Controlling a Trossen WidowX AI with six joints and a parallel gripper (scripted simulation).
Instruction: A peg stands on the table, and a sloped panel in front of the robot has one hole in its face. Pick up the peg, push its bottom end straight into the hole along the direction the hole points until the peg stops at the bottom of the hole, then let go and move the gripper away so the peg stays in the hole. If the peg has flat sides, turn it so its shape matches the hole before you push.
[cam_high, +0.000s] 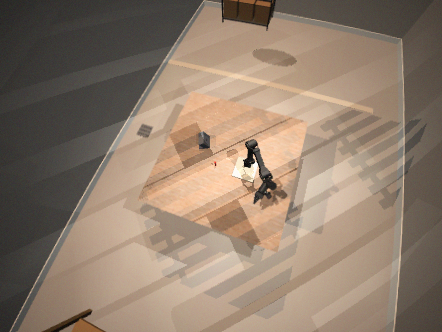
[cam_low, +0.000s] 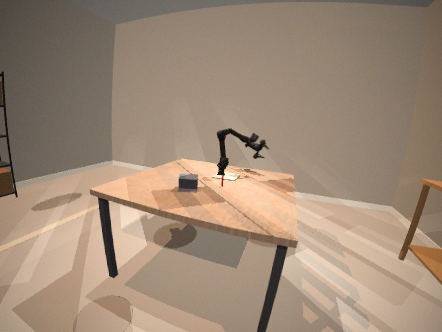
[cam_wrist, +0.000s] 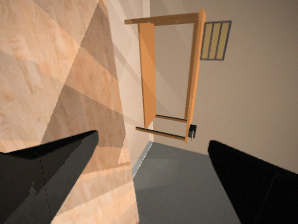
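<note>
My gripper tip is 40 cm short of the red round peg, 31 cm to the left of it and 17 cm above it. From my gripper tip the other things lie so: grey sloped panel 57 cm ahead, 52 cm to the right, 18 cm below.
</note>
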